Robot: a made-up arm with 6 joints. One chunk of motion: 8 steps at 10 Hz.
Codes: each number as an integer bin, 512 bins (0 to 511) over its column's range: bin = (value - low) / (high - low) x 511, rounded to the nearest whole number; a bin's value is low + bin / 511 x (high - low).
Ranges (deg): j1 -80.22..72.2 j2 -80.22..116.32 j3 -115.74..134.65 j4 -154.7..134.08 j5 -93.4..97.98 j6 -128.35..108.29
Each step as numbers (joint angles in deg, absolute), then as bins.
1 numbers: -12.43 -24.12 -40.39 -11.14 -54.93 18.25
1 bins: 227 146 154 254 103 317
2 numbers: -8.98 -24.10 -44.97 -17.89 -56.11 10.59
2 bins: 239 146 144 242 100 300
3 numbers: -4.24 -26.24 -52.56 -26.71 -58.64 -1.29
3 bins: 255 140 129 226 93 274
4 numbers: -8.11 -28.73 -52.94 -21.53 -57.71 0.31
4 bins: 242 134 128 236 95 278
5 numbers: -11.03 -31.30 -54.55 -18.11 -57.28 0.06
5 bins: 232 127 125 242 96 277
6 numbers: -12.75 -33.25 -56.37 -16.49 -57.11 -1.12
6 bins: 226 122 121 245 97 275
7 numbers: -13.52 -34.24 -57.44 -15.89 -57.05 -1.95
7 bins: 224 120 119 246 97 273
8 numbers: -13.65 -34.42 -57.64 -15.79 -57.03 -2.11
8 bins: 223 119 119 246 97 273
